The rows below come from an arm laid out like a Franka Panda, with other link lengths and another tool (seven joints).
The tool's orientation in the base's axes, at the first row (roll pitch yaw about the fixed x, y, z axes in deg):
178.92, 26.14, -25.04
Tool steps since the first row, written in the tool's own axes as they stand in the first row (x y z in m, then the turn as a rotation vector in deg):
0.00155, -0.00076, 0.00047, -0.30, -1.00, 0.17
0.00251, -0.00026, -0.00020, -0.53, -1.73, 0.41
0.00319, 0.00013, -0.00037, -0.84, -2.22, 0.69
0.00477, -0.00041, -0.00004, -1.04, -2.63, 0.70
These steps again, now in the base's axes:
0.00139, 0.00018, -0.00112, 0.10, 1.05, -0.04
0.00223, -0.00075, -0.00093, 0.12, 1.84, -0.16
0.00269, -0.00139, -0.00107, -0.04, 2.45, -0.29
0.00407, -0.00145, -0.00207, -0.04, 2.91, -0.21

